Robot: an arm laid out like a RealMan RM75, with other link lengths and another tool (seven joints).
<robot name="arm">
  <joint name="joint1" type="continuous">
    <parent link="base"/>
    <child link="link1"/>
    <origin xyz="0 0 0.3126" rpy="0 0 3.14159"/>
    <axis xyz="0 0 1"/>
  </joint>
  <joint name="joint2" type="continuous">
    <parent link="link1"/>
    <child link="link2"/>
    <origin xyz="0 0 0" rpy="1.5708 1.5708 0"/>
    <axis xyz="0 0 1"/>
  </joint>
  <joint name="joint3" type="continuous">
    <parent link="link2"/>
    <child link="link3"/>
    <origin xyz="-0.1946 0 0" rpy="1.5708 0 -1.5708"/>
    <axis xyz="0 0 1"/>
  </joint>
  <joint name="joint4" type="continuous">
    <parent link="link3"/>
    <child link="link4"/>
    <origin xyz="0 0 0" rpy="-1.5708 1.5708 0"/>
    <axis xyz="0 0 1"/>
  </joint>
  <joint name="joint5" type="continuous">
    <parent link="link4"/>
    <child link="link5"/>
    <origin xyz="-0.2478 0 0" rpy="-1.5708 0 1.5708"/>
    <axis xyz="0 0 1"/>
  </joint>
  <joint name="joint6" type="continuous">
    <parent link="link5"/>
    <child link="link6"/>
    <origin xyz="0 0 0" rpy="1.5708 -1.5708 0"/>
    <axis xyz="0 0 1"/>
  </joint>
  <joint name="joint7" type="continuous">
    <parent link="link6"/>
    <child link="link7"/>
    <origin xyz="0.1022 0 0" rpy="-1.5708 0 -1.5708"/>
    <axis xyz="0 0 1"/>
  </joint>
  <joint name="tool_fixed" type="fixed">
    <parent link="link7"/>
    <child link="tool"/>
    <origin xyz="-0.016 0.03 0.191" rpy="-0.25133 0 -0.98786"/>
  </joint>
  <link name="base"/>
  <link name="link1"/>
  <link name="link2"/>
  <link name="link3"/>
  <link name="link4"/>
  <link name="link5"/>
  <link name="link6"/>
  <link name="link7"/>
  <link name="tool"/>
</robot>
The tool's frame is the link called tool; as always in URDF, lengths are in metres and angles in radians. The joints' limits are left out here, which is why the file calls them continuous.
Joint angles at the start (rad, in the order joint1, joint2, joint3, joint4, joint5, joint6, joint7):
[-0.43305, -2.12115, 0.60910, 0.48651, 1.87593, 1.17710, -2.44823]
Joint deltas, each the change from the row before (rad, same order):
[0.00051, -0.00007, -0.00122, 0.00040, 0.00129, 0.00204, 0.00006]
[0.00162, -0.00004, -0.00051, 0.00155, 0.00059, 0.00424, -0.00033]
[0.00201, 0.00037, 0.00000, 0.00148, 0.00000, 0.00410, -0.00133]
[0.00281, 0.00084, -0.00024, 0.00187, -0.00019, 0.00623, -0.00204]
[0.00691, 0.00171, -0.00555, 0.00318, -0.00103, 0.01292, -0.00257]
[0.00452, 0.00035, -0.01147, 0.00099, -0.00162, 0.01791, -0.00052]
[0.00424, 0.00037, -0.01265, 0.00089, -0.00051, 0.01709, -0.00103]
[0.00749, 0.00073, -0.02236, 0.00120, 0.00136, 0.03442, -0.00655]
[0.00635, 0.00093, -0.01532, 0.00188, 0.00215, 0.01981, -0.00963]
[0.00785, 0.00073, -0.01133, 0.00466, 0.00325, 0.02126, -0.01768]
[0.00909, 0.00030, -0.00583, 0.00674, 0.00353, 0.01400, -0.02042]
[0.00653, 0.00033, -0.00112, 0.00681, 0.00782, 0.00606, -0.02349]
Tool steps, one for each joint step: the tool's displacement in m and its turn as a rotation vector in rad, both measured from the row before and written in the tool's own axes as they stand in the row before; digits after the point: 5 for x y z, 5 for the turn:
[0.00017, 0.00029, -0.00017, -0.00050, 0.00097, 0.00017]
[0.00051, 0.00038, -0.00042, -0.00057, 0.00238, 0.00043]
[0.00032, 0.00040, -0.00060, -0.00037, 0.00224, -0.00068]
[0.00048, 0.00049, -0.00095, -0.00032, 0.00349, -0.00119]
[0.00015, 0.00051, -0.00293, 0.00402, 0.00637, -0.00500]
[0.00225, -0.00007, -0.00230, 0.00698, 0.01334, -0.00508]
[0.00194, -0.00016, -0.00244, 0.00732, 0.01232, -0.00565]
[0.00451, 0.00077, -0.00403, 0.00976, 0.02605, -0.01278]
[0.00151, 0.00058, -0.00351, 0.00742, 0.01375, -0.01396]
[0.00181, 0.00163, -0.00344, 0.00341, 0.01518, -0.01842]
[-0.00001, 0.00213, -0.00338, 0.00119, 0.00827, -0.02002]
[-0.00137, 0.00276, -0.00218, -0.00478, 0.00160, -0.02025]

